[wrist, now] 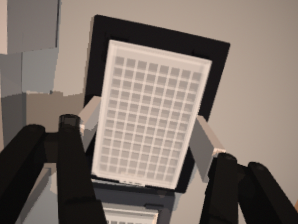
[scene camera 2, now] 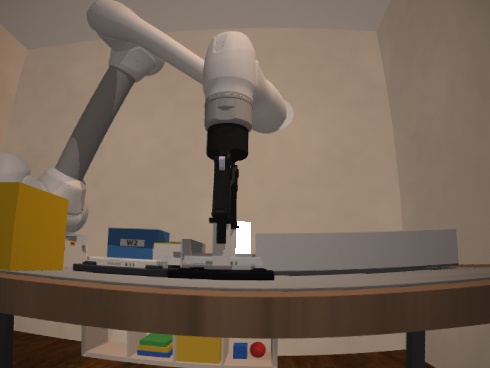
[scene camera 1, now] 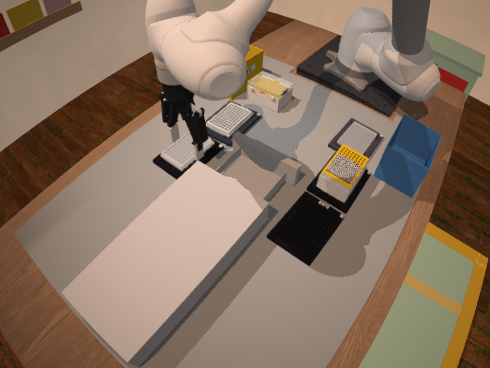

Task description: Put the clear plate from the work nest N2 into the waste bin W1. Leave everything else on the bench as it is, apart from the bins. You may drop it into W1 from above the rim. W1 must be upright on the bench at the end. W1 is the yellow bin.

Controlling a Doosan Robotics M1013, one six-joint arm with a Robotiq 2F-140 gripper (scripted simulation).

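Note:
I can see my gripper in the pictures, and it is there in the wrist view and in scene camera 1 as well. A clear plate is visible to me too, and so is a black plate.

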